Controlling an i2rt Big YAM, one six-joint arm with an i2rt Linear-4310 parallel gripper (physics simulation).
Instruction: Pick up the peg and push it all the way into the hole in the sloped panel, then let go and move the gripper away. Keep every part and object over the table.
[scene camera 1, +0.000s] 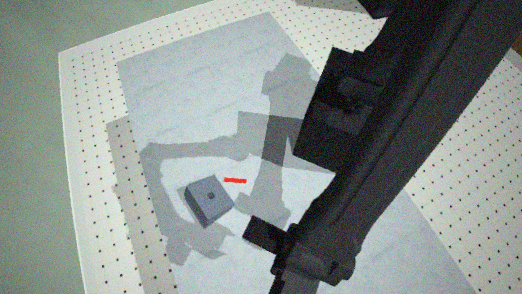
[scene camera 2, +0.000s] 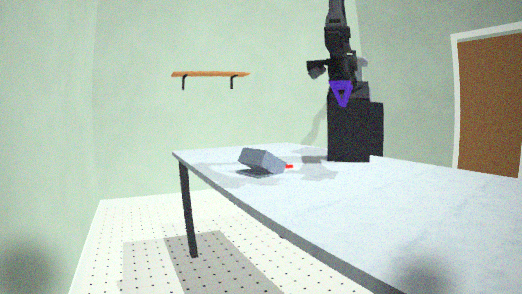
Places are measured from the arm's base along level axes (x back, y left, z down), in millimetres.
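Where they show: gripper, fingertip midpoint: (scene camera 2: 342, 106); arm's base, origin of the base link: (scene camera 1: 357, 86).
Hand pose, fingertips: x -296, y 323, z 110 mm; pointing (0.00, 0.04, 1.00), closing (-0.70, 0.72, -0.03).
Each offset is from my fingertips to the top centre of the thing. "*": to the spot under its first point. Level surfaces: height alone.
The red peg {dx -80, dy -282, dz +220 mm} (scene camera 1: 235, 180) (scene camera 2: 289, 166) lies flat on the table, a short way beside the panel block. The blue-grey block with the sloped panel {dx -187, dy -234, dz +142 mm} (scene camera 1: 209, 199) (scene camera 2: 262, 160) stands on the table; the small dark hole {* dx -171, dy -244, dz +185 mm} (scene camera 1: 211, 195) shows in its face in scene camera 1. My gripper (scene camera 2: 342, 102) is open and empty, high above the table, well apart from the peg and the block. Its purple fingers overlap one another in scene camera 2 and are hidden under the arm in scene camera 1.
The black arm crosses the right half of scene camera 1. A black pedestal (scene camera 2: 348, 132) stands at the table's edge. The pale table {dz +232 mm} (scene camera 1: 200, 90) (scene camera 2: 425, 210) has its long edge near the block. A wall shelf (scene camera 2: 210, 74) hangs behind.
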